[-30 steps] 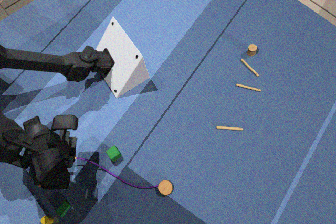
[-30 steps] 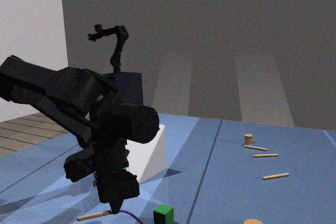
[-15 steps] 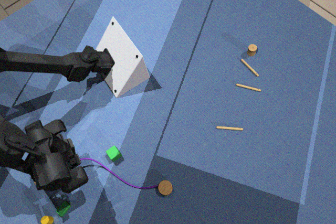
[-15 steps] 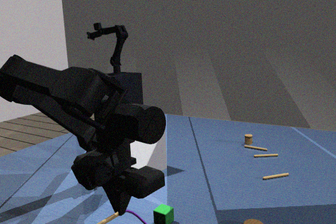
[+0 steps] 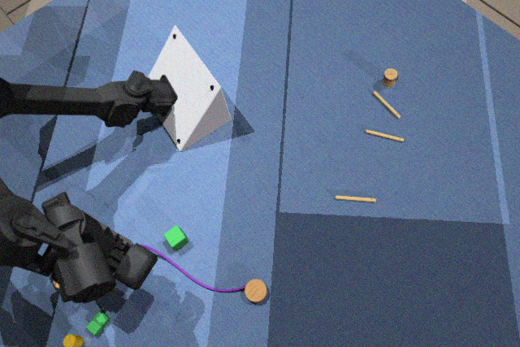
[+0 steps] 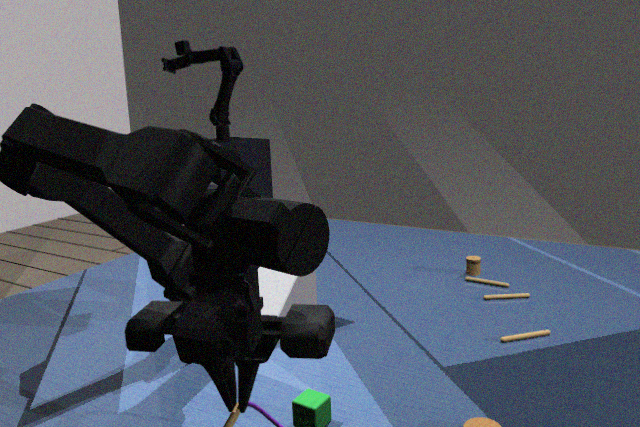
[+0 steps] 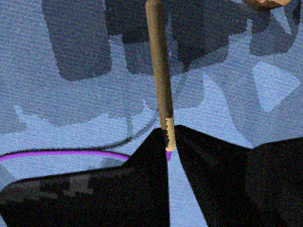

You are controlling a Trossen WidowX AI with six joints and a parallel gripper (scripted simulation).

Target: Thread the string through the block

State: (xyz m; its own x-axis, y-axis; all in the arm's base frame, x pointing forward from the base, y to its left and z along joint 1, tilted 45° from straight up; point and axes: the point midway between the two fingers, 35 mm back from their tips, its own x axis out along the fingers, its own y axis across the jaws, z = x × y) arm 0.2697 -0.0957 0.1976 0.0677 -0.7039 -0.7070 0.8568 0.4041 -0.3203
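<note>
My gripper tip is 10 mm short of the thin wooden stick and 10 mm to the left of it. From my gripper tip the other things lie so: yellow cylinder: 80 mm ahead, 140 mm to the right, 50 mm below; round wooden button: 170 mm ahead, 180 mm to the left, 50 mm below; small wooden cylinder: 70 mm behind, 630 mm to the left, 50 mm below.
</note>
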